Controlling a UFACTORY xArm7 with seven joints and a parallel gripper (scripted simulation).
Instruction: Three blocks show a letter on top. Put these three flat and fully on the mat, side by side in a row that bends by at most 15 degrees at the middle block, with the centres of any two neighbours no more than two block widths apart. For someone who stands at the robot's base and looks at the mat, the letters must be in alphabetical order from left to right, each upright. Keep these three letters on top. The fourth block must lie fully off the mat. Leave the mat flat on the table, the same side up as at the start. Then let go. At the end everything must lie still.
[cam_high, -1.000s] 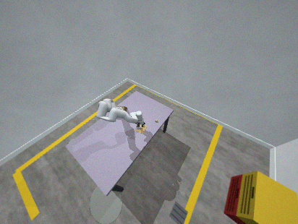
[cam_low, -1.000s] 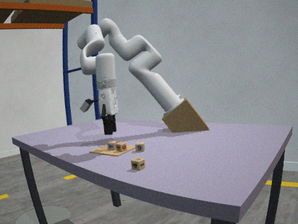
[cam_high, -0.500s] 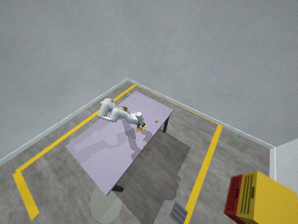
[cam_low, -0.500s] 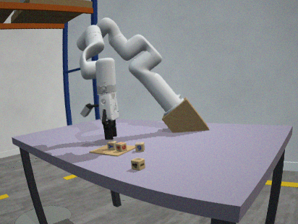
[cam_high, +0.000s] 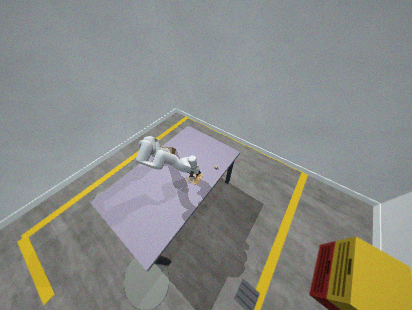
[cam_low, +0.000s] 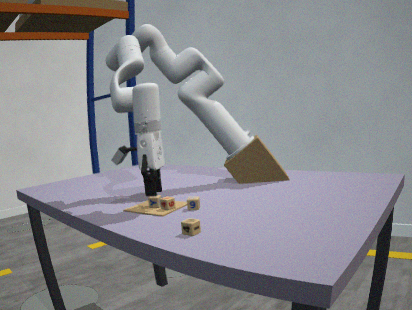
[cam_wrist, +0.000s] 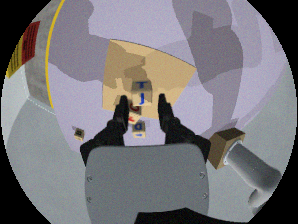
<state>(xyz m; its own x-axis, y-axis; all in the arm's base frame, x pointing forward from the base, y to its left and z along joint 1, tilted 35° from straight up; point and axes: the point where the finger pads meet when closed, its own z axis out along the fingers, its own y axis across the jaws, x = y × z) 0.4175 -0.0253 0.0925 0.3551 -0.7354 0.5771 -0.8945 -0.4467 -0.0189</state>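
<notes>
Right now the tan mat is 6 cm below my hand.
</notes>
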